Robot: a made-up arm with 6 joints.
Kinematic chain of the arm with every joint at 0, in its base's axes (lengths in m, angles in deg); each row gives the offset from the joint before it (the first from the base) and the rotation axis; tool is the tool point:
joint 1: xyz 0 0 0.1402 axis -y
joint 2: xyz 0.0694 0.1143 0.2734 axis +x
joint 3: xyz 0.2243 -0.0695 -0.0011 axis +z
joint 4: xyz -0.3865 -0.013 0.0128 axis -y
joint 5: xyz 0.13 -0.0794 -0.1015 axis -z
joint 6: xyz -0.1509 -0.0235 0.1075 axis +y
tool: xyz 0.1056 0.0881 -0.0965
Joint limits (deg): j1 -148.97..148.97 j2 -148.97..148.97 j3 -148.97..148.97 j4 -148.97..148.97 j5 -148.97..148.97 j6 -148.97..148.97
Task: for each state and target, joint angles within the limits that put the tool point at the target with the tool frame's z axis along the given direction. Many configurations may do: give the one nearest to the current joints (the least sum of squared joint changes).
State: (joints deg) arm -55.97 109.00 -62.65 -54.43 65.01 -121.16
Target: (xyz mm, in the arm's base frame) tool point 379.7 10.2 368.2 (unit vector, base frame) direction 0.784 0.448 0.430
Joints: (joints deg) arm -27.04 92.70 -56.71 -18.18 79.07 -124.00
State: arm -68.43 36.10 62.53 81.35 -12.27 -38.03
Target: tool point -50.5 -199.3 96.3 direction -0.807 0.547 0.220
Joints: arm -92.85 60.52 51.88 94.55 -8.91 -58.18
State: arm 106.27 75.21 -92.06 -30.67 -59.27 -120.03
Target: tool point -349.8 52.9 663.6 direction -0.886 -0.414 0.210
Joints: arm 75.61 86.24 -130.81 -38.54 -36.09 -92.23
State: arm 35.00 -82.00 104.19 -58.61 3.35 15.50
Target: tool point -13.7 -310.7 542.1 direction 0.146 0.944 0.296
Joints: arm 24.48 -31.71 64.86 -54.02 29.28 -7.43
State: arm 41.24 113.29 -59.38 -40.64 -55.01 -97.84
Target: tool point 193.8 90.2 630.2 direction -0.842 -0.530 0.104
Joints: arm 1.40 91.13 -90.12 -52.72 -59.21 -77.67
